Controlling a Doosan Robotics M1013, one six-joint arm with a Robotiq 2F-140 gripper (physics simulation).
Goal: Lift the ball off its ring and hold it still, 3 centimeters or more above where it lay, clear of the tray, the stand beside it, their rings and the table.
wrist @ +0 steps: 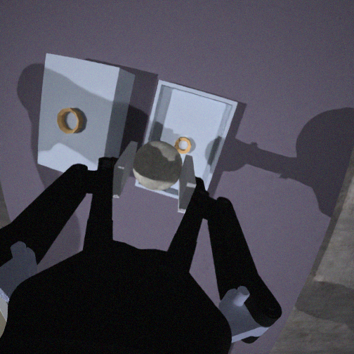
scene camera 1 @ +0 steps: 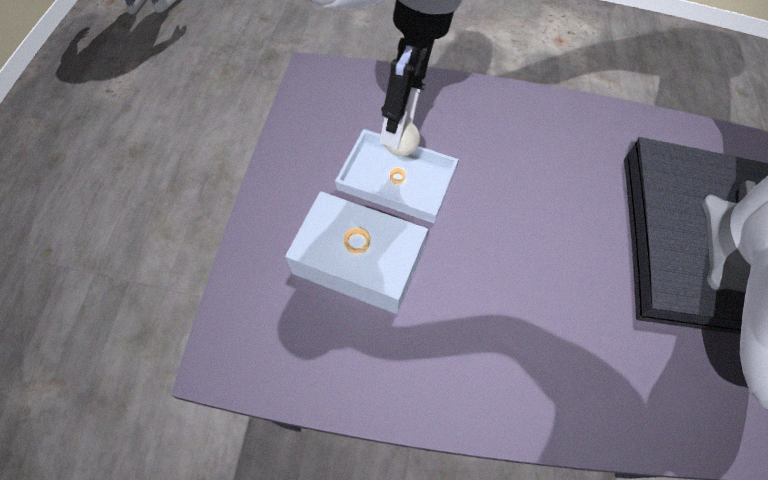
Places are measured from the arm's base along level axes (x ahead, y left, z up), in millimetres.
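Pixels of known places: gripper, fingertip midpoint: [scene camera 1: 396,132]; arm's base, link origin: [scene camera 1: 748,250].
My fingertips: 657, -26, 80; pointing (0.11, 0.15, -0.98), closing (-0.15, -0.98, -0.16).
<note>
For each thing: its middle in the pictures, then the offset to it from my fingertips, as dx, dy, dz. "spot": a spot on its surface instead. Level surfaces: height alone.
- cream ball, body centre: [scene camera 1: 401,138] -9, +3, -8
- small orange ring, surface spot: [scene camera 1: 397,182] spot: -6, +1, -139
- shallow pale blue tray, body centre: [scene camera 1: 397,174] -3, -13, -133
- larger orange ring, surface spot: [scene camera 1: 347,246] spot: +36, +181, -69
- purple table, surface height: dz -147
The cream ball [scene camera 1: 408,139] [wrist: 157,166] is held between the two finger pads of my gripper [scene camera 1: 400,135] [wrist: 158,160], which is shut on it. The ball hangs in the air above the tray, apart from its ring and the tray floor. The small orange ring [scene camera 1: 397,182] [wrist: 189,146] lies uncovered on the floor of the shallow pale blue tray [scene camera 1: 433,200] [wrist: 200,108]. In the scene view one finger hides part of the ball's left side.
The pale blue stand [scene camera 1: 345,285] [wrist: 90,72] is beside the tray, with a larger orange ring [scene camera 1: 347,246] [wrist: 60,121] on top. Both rest on the purple table [scene camera 1: 509,226] [wrist: 250,45]. A dark base block [scene camera 1: 679,226] lies at the right in the scene view.
</note>
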